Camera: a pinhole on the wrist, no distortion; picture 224 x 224 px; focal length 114.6 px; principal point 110.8 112.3 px. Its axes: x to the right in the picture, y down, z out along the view. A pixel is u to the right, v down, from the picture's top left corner.
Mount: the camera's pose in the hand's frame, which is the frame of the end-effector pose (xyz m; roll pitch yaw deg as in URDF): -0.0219 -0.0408 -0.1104 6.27 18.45 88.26
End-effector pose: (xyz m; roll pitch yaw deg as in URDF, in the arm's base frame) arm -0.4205 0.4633 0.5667 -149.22 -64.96 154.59
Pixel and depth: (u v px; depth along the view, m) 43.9 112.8 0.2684
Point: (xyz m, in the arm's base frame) -0.5943 0.3363 0.5235
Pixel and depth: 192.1 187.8 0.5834
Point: -0.6469 0.9041 0.0272
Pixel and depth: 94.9 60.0 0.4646
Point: -0.8153 0.4936 0.6610
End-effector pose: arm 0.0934 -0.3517 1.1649 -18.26 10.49 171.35
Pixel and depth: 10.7 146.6 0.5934
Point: 0.1234 -0.2336 1.8842
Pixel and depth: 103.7 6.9 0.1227
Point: -0.0058 -0.3189 1.1474
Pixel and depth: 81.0 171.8 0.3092
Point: 0.1884 -0.4269 1.4033
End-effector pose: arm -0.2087 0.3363 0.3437 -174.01 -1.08 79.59
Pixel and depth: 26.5 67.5 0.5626
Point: -0.4823 0.6515 -0.1484
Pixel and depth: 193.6 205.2 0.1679
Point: -0.1028 0.1818 0.3036
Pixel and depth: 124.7 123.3 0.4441
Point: -0.0919 0.3107 0.0337
